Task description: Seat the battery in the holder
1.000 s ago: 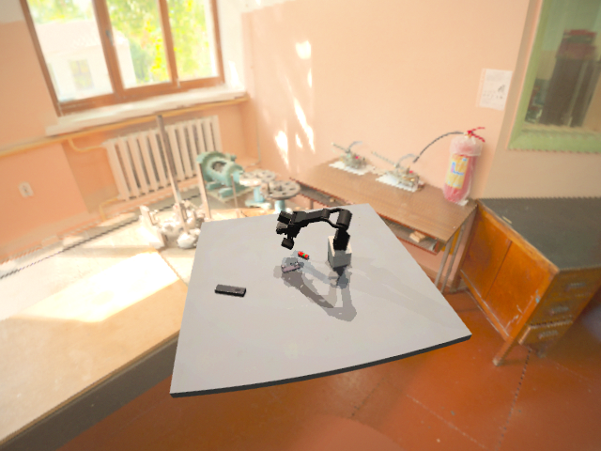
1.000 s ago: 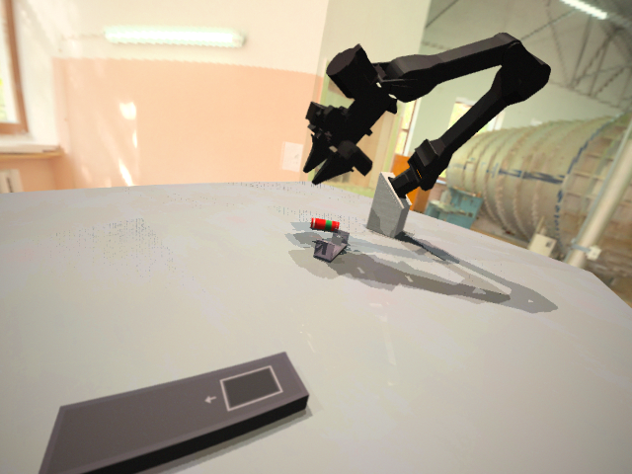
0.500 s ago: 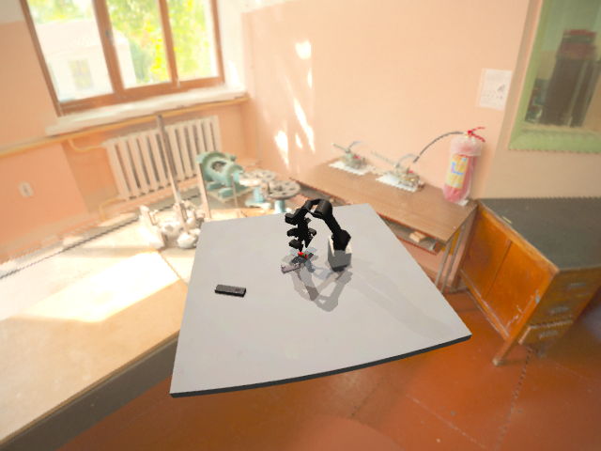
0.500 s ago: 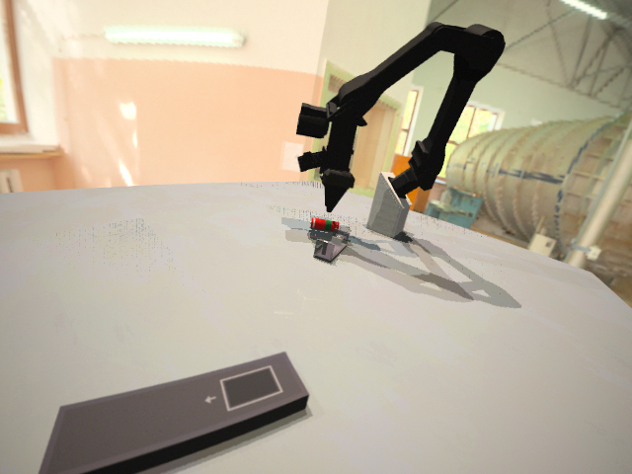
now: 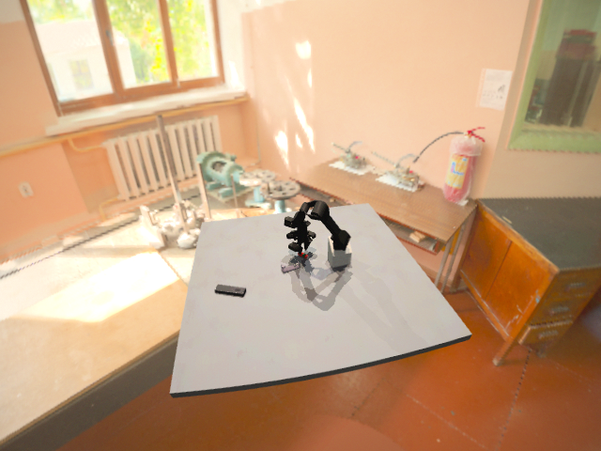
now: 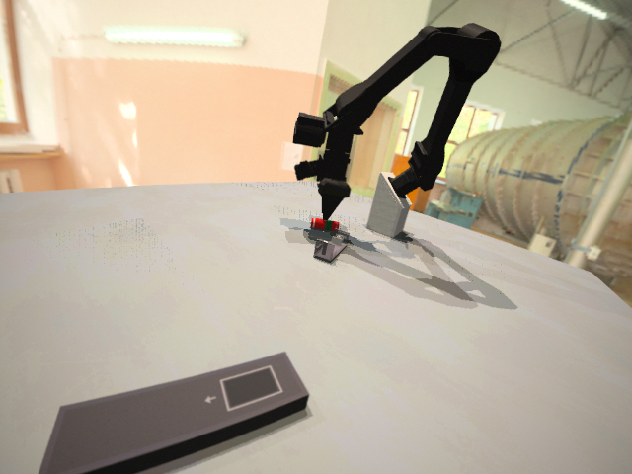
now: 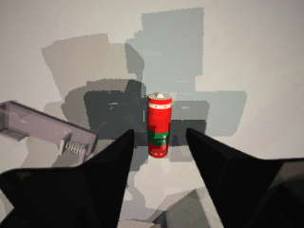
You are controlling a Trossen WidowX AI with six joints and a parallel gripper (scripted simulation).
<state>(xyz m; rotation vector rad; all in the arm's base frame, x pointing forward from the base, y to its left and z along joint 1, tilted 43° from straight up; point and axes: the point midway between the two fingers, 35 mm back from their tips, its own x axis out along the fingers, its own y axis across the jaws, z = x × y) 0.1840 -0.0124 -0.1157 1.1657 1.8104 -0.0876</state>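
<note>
The battery lies 20 mm below my gripper tip. Round my gripper tip: flat dark slab (420 mm ahead, 220 mm to the left, 20 mm below).
</note>
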